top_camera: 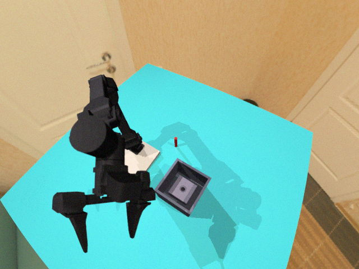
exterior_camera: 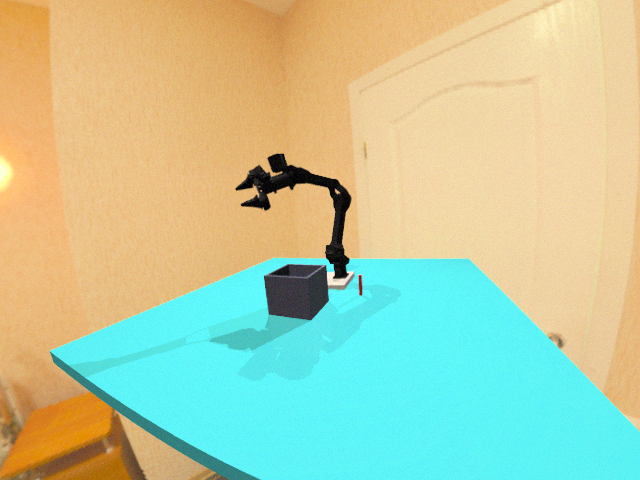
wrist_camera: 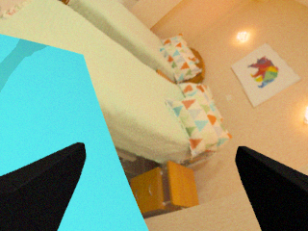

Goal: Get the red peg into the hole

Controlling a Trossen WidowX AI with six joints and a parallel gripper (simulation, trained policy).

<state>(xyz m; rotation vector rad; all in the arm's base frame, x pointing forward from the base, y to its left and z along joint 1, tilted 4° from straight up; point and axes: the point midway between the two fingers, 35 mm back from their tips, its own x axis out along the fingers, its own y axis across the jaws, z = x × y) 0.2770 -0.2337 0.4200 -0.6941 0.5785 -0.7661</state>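
My gripper tip is 420 mm to the right of the red peg, 370 mm above it and 140 mm past it. Round my gripper tip: light plate (360 mm below, 230 mm to the left, 10 mm ahead).
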